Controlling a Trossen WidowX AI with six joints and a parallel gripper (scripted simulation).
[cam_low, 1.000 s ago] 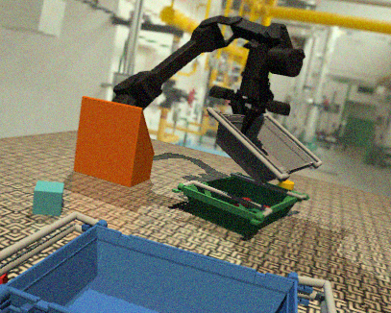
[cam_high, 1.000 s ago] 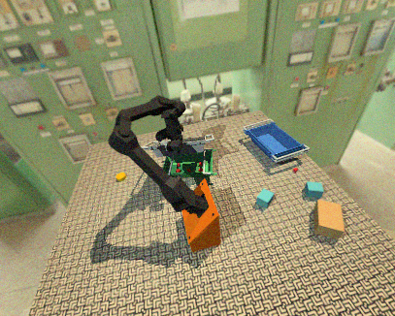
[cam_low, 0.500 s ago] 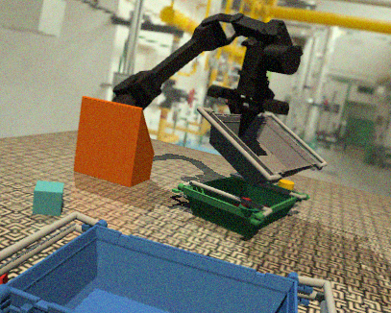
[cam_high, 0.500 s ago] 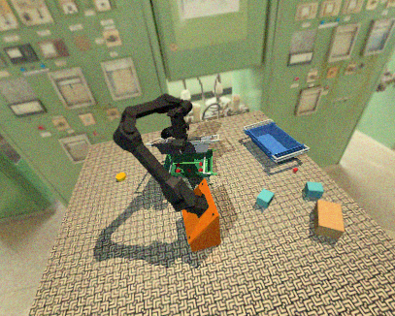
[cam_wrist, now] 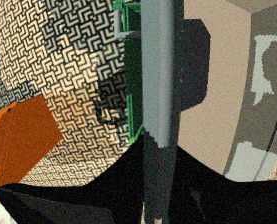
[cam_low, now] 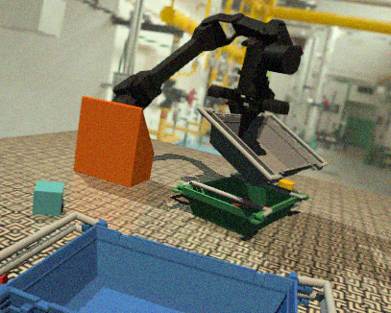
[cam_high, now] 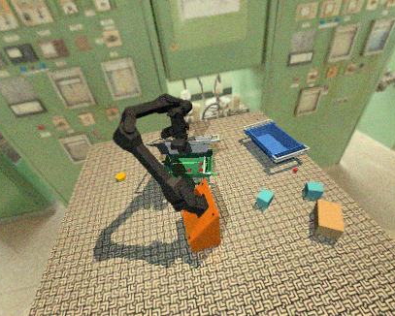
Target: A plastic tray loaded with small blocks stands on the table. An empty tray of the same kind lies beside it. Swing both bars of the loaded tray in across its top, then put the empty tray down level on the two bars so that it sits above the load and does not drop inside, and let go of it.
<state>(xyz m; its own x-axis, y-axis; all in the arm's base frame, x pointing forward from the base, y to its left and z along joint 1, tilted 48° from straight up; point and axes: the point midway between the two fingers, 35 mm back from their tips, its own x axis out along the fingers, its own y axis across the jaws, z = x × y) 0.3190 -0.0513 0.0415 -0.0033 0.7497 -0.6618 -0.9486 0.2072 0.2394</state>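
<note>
Right now the dark grey tray is 80 mm ahead of my gripper tip and 30 mm to the right of it. Round my gripper tip: orange box 460 mm to the right, 450 mm behind, 150 mm below; then yellow piece 360 mm to the left, 170 mm below, 120 mm ahead.
</note>
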